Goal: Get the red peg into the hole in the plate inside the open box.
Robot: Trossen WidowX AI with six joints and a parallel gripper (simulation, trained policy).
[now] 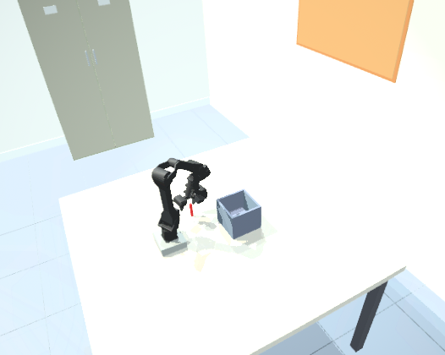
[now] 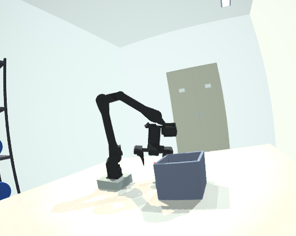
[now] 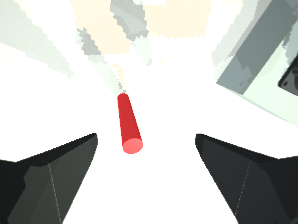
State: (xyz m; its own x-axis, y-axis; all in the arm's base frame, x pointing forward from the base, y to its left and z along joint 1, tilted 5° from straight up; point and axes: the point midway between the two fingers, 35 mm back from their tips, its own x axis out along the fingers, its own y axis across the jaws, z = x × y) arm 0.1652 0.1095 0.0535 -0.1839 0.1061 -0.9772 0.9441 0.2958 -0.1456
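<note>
Now: gripper tip 2 cm short of the red peg, 2 cm above it and 1 cm to the left of it. From my gripper tip the other things lie so: plate (20 cm to the right, 18 cm ahead, 2 cm below).
</note>
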